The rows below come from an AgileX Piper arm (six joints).
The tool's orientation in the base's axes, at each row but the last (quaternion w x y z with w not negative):
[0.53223 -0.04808 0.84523 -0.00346]
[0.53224 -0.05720 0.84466 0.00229]
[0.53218 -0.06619 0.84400 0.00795]
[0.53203 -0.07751 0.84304 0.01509]
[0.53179 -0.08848 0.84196 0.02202]
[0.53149 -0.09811 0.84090 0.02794]
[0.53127 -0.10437 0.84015 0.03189]
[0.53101 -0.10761 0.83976 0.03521]
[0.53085 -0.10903 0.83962 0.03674]
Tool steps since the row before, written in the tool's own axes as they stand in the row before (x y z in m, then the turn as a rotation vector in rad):
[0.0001 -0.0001 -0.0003 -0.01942 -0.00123 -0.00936]
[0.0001 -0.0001 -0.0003 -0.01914 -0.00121 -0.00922]
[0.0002 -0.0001 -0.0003 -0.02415 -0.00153 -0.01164]
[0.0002 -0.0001 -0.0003 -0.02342 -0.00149 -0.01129]
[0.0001 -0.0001 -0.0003 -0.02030 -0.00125 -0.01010]
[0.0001 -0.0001 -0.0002 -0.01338 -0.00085 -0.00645]
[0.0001 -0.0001 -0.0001 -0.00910 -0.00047 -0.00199]
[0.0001 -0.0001 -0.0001 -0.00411 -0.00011 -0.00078]
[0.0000 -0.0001 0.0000 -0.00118 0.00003 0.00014]
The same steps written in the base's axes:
[-0.0003 -0.0001 0.0000 0.00000 0.00000 0.02159]
[-0.0003 -0.0001 0.0000 0.00000 0.00000 0.02128]
[-0.0003 -0.0001 0.0000 0.00000 0.00000 0.02685]
[-0.0003 -0.0002 0.0000 0.00000 -0.00001 0.02604]
[-0.0003 -0.0002 0.0000 -0.00029 -0.00001 0.02271]
[-0.0002 -0.0001 0.0000 0.00000 0.00000 0.01488]
[-0.0001 -0.0001 0.0000 0.00210 0.00050 0.00907]
[-0.0001 -0.0001 0.0000 0.00103 0.00035 0.00404]
[0.0000 -0.0001 0.0000 0.00060 0.00022 0.00100]

